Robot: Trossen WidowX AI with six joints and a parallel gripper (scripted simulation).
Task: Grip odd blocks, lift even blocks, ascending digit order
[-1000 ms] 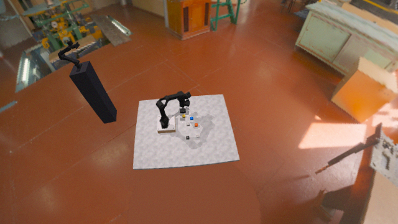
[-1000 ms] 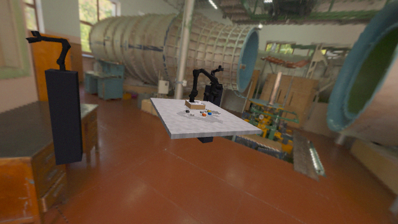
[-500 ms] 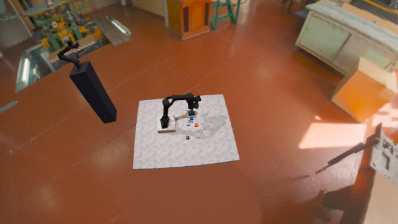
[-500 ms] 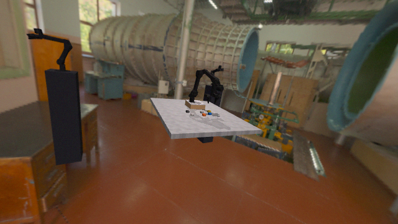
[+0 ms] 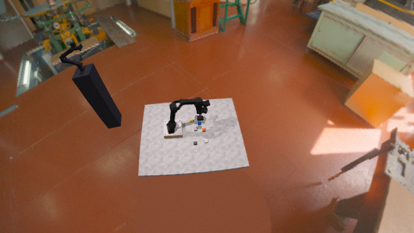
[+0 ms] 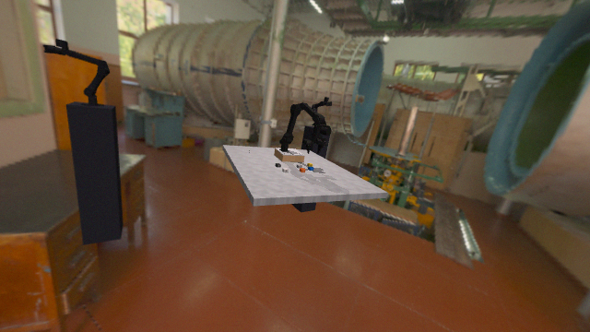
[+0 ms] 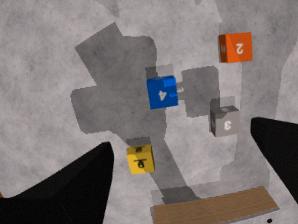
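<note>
Right now the orange block is 3 cm ahead of my gripper tip, 9 cm to the right of it and 12 cm below it. Round my gripper tip: yellow block: 8 cm behind, 6 cm to the left, 12 cm below; then blue block: 12 cm below; then grey block: 6 cm behind, 6 cm to the right, 12 cm below.
</note>
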